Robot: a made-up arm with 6 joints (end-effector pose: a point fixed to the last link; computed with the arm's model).
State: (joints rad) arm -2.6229 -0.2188 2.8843 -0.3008 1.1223 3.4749
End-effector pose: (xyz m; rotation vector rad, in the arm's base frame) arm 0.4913 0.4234 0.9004 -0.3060 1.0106 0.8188
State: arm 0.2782 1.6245 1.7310 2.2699 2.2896 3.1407
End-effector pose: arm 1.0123 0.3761 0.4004 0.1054 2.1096 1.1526
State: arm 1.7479 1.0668 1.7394 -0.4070 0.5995 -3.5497
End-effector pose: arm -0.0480 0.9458 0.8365 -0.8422 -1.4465 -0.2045
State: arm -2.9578 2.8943 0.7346 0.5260 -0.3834 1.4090
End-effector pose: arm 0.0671 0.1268 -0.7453 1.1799 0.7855 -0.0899
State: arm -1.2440 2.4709 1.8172 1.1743 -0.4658 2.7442
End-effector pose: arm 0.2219 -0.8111 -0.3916 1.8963 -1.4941 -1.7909
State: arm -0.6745 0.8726 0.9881 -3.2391 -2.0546 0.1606
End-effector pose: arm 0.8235 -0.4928 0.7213 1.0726 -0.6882 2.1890
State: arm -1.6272 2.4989 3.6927 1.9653 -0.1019 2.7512
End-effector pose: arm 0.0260 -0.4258 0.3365 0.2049 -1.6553 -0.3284
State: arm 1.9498 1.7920 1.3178 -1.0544 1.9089 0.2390
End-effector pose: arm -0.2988 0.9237 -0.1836 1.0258 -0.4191 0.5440
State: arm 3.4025 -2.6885 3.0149 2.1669 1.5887 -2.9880
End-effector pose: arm -0.2083 -0.1312 -0.4327 2.0917 -0.7150 -1.0471
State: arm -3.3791 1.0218 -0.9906 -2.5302 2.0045 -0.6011
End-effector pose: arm -0.2256 -0.0549 0.1477 0.4555 -0.6803 0.6414
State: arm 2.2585 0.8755 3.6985 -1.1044 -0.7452 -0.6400
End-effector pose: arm 0.0496 0.0317 0.9192 -1.2239 0.4956 -1.7457
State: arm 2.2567 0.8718 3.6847 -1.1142 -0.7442 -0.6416
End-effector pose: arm 0.0478 0.0321 0.9259 -1.2120 0.4835 -1.7516
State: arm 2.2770 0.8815 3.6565 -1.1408 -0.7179 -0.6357
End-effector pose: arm 0.0351 0.0424 0.9398 -1.1972 0.4284 -1.7274
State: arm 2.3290 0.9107 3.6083 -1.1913 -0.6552 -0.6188
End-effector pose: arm 0.0039 0.0659 0.9618 -1.1802 0.3108 -1.6570
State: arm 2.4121 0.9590 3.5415 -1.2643 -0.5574 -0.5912
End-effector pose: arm -0.0514 0.0986 0.9871 -1.1633 0.1300 -1.5372
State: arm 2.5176 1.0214 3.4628 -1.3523 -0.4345 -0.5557
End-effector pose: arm -0.1316 0.1295 1.0074 -1.1481 -0.0995 -1.3792
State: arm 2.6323 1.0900 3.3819 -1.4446 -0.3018 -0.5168
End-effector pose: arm -0.2283 0.1462 1.0158 -1.1329 -0.3527 -1.2057
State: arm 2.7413 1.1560 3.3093 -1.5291 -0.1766 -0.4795
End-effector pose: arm -0.3250 0.1434 1.0108 -1.1156 -0.5971 -1.0445
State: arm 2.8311 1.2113 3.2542 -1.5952 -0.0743 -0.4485
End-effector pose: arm -0.4042 0.1264 0.9973 -1.0977 -0.7996 -0.9180
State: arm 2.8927 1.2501 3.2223 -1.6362 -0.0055 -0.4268
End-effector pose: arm -0.4552 0.1069 0.9831 -1.0847 -0.9348 -0.8367
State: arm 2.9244 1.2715 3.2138 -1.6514 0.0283 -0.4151
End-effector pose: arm -0.4776 0.0947 0.9735 -1.0816 -0.9964 -0.7981
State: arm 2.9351 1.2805 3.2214 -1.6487 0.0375 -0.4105
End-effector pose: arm -0.4808 0.0904 0.9686 -1.0873 -1.0053 -0.7874
